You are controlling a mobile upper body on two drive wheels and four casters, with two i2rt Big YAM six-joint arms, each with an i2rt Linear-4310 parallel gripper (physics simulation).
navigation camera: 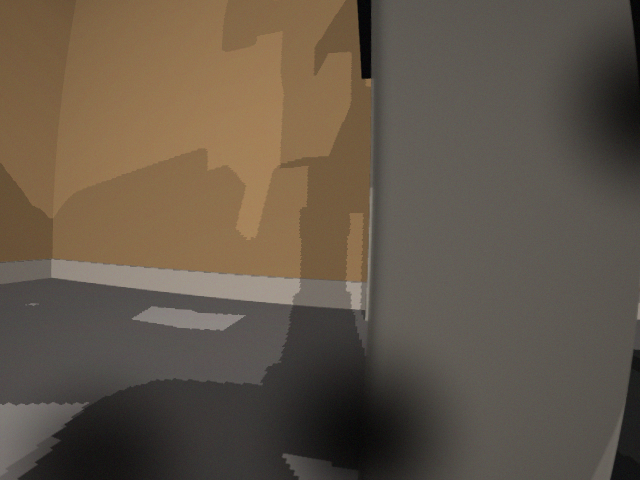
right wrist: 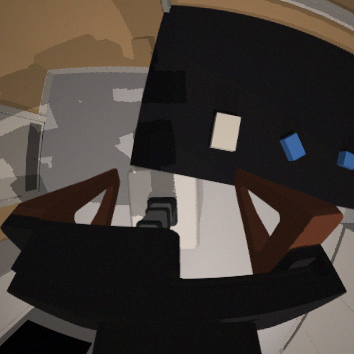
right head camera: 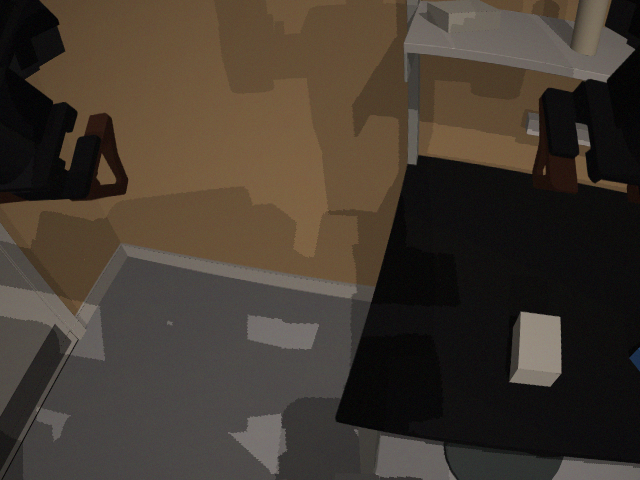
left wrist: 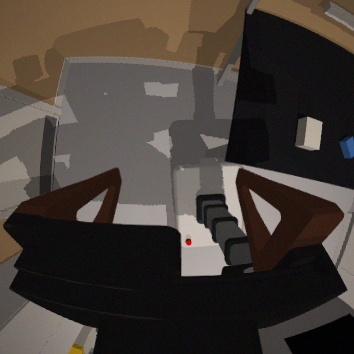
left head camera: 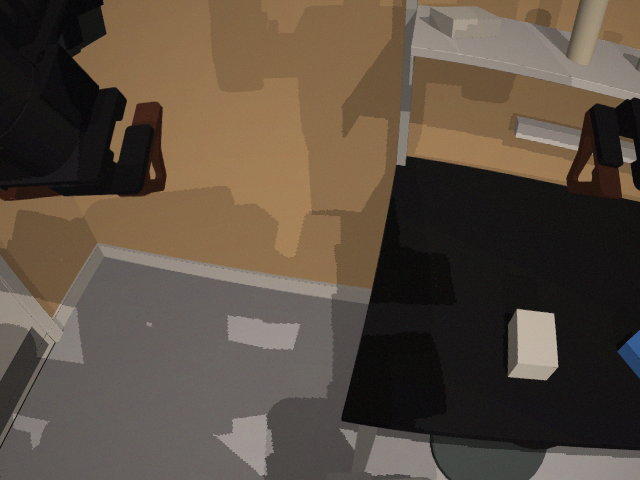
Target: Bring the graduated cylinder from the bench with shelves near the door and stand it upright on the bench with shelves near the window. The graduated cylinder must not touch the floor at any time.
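Frame: origin at the left arm's base, x ahead, y right, z down, level; millimetres.
Where they show: left gripper, fingertip midpoint: (right head camera: 86,189) (left wrist: 178,174) (left head camera: 116,184); right gripper, fingertip midpoint: (right wrist: 176,174) (right head camera: 583,187) (left head camera: 609,192).
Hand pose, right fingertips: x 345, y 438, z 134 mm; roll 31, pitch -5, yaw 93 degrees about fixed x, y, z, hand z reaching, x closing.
Things, the pixels of their centre, and the offset from my right fingertips. "*": a spot on its surface instead. Level surfaces: height alone.
- tall pale cylinder at a spot on its surface: (right head camera: 589,28) (left head camera: 586,39) * dx +447, dy +227, dz +5 mm
- grey shelf at its surface level: dz +56 mm
- black bench top at its surface level: dz +514 mm
- white block at the middle of its body: (right head camera: 535,349) (left head camera: 532,344) (right wrist: 224,132) (left wrist: 308,133) dx +109, dy +134, dz +484 mm
- dark stool at a spot on its surface: (right head camera: 501,462) (left head camera: 487,457) * dx +60, dy +277, dz +1245 mm
- pale box at a spot on its surface: (left head camera: 460,23) * dx +508, dy -9, dz +25 mm
A tall pale cylinder (left head camera: 587,33) (right head camera: 589,28) stands upright on the grey shelf (left head camera: 485,47) (right head camera: 491,41) above a black bench top (left head camera: 491,217) (right head camera: 491,217) (left wrist: 287,60) (right wrist: 200,60). No markings show, so I cannot tell whether it is the graduated cylinder; its top is cut off. My left gripper (left head camera: 82,191) (left wrist: 178,174) is open and empty, left of the bench in the left head camera. My right gripper (right head camera: 594,189) (right wrist: 176,174) is open and empty; in the right head camera it appears over the bench's rear edge, below the shelf.
A white block (left head camera: 535,338) (right head camera: 538,343) (left wrist: 310,133) (right wrist: 226,131) and blue blocks (right wrist: 293,146) lie on the bench. A dark stool (left head camera: 485,457) (right head camera: 501,462) is at its front edge. A pale box (left head camera: 460,23) lies on the shelf. A broad grey upright surface (navigation camera: 491,206) fills the navigation view's right.
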